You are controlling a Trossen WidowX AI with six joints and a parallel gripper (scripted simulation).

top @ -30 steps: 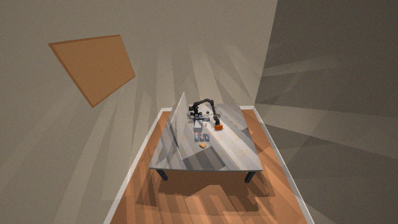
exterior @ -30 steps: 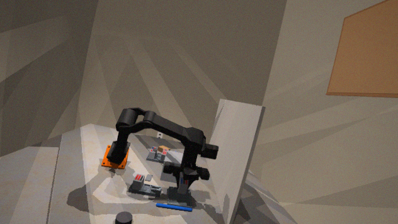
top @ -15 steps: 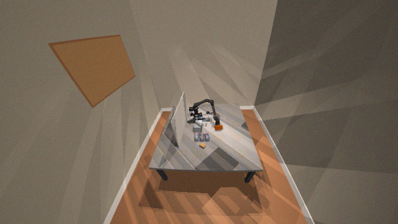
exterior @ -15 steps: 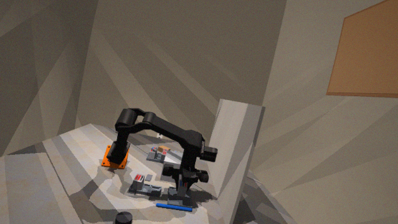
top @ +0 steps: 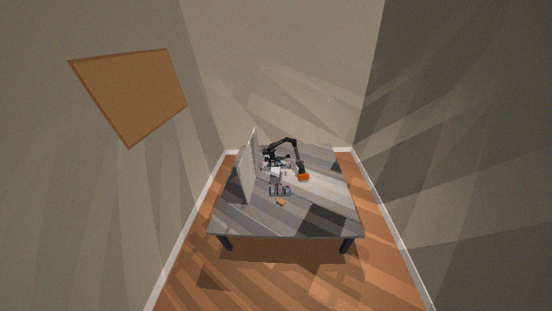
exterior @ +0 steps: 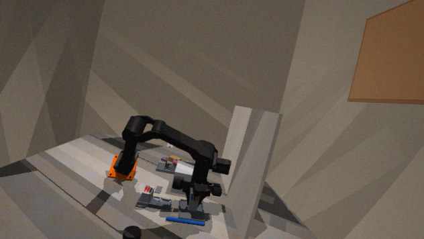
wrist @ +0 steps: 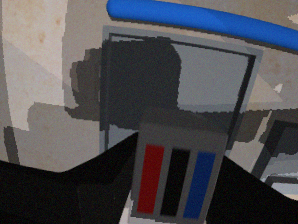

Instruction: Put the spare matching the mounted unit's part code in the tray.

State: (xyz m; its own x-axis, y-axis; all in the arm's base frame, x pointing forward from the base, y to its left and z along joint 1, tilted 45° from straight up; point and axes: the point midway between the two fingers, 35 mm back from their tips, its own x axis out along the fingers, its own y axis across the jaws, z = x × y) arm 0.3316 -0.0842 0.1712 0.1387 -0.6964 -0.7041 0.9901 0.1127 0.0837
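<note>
The grey tray is 2 cm below my gripper tip. Round my gripper tip: tan block 13 cm behind, 52 cm to the left, 1 cm below; then tall white panel 18 cm ahead, 20 cm to the left, 20 cm above; then mounted unit 5 cm behind, 21 cm to the left, 3 cm above.
</note>
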